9 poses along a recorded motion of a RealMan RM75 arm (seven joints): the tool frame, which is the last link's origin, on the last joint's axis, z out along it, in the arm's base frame.
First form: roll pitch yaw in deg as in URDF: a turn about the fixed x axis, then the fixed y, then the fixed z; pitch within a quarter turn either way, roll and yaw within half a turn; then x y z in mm.
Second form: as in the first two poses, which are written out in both.
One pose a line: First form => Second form
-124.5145 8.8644 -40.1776 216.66 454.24 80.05 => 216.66 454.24 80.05 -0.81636 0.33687 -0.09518 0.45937
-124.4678 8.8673 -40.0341 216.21 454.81 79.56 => 216.21 454.81 79.56 -0.81659 0.33582 -0.09472 0.45983
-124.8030 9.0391 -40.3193 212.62 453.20 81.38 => 212.62 453.20 81.38 -0.81675 0.33874 -0.09361 0.45761
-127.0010 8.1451 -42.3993 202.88 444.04 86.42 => 202.88 444.04 86.42 -0.82081 0.35235 -0.10169 0.43793
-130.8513 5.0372 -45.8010 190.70 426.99 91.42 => 190.70 426.99 91.42 -0.82982 0.37038 -0.12486 0.39828
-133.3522 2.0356 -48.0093 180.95 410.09 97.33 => 180.95 410.09 97.33 -0.83587 0.37993 -0.14614 0.36826
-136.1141 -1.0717 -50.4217 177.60 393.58 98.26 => 177.60 393.58 98.26 -0.84066 0.39191 -0.16701 0.33438
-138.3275 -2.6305 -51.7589 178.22 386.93 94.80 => 178.22 386.93 94.80 -0.84422 0.40048 -0.17451 0.31058
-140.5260 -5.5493 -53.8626 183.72 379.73 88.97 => 183.72 379.73 88.97 -0.84559 0.41124 -0.19340 0.28009
